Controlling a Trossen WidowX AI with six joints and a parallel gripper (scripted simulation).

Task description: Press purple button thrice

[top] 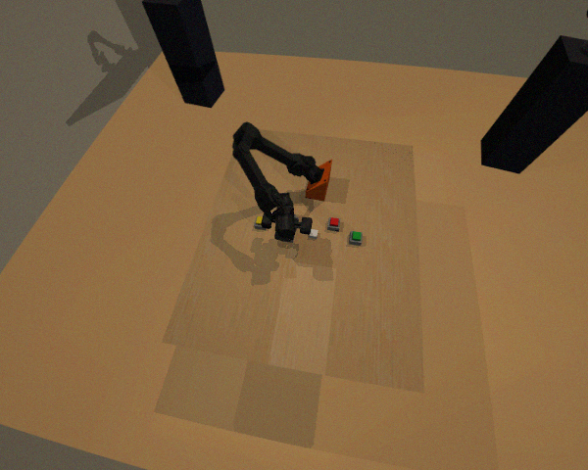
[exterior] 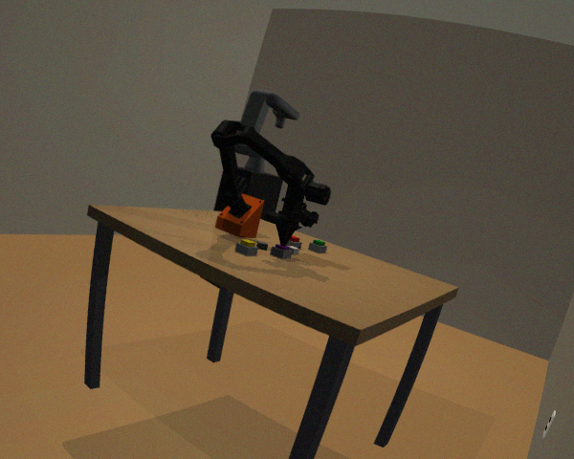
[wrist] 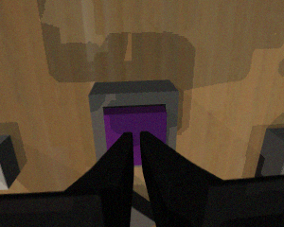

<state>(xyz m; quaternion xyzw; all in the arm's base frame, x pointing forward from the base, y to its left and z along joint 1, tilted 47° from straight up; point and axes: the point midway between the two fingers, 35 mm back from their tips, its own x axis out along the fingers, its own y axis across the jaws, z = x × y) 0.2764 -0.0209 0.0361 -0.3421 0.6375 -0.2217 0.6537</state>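
The purple button is 1 cm below my gripper tip. Round my gripper tip: white block: 4 cm behind, 10 cm to the left, 2 cm below; yellow button: 2 cm behind, 13 cm to the right; grey block: 8 cm behind, 2 cm below.
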